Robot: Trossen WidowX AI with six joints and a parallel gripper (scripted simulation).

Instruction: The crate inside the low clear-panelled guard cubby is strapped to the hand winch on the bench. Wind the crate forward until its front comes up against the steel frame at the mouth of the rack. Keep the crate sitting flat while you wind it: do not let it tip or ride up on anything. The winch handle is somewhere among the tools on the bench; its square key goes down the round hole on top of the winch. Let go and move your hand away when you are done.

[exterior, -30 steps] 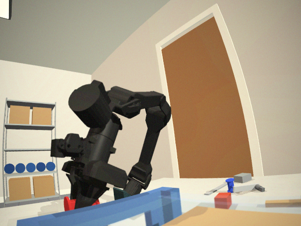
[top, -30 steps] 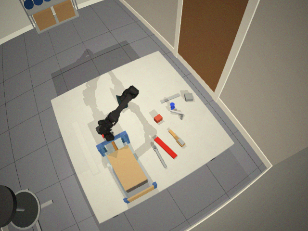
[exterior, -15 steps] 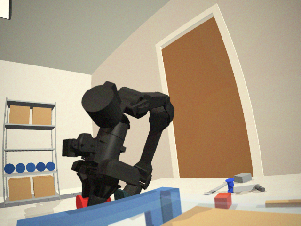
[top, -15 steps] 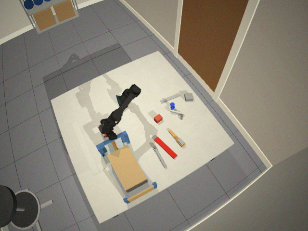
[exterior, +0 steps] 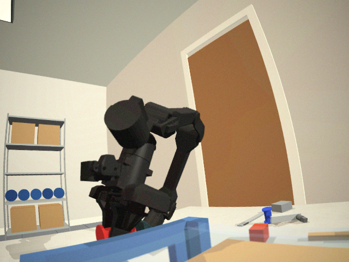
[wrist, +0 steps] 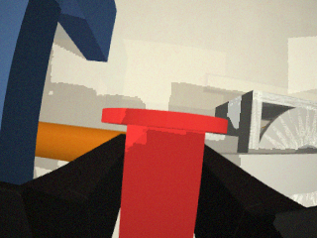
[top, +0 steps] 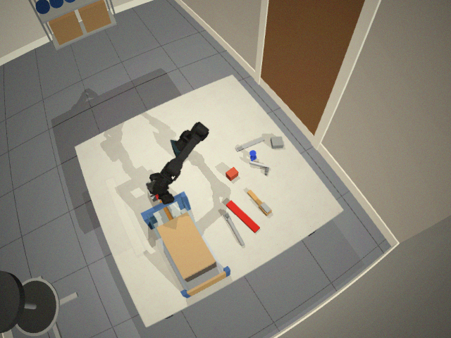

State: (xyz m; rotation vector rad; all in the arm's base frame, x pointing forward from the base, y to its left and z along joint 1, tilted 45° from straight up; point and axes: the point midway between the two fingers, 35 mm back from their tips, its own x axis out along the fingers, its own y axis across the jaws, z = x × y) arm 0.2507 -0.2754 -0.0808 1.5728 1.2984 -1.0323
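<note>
Right now the winch is 11 cm behind my gripper tip and 10 cm below it. The rest, counted from my gripper tip: red bar 35 cm to the left, 30 cm ahead, 13 cm below; then wooden brush 48 cm to the left, 29 cm ahead, 11 cm below; then red grip 2 cm to the left.
</note>
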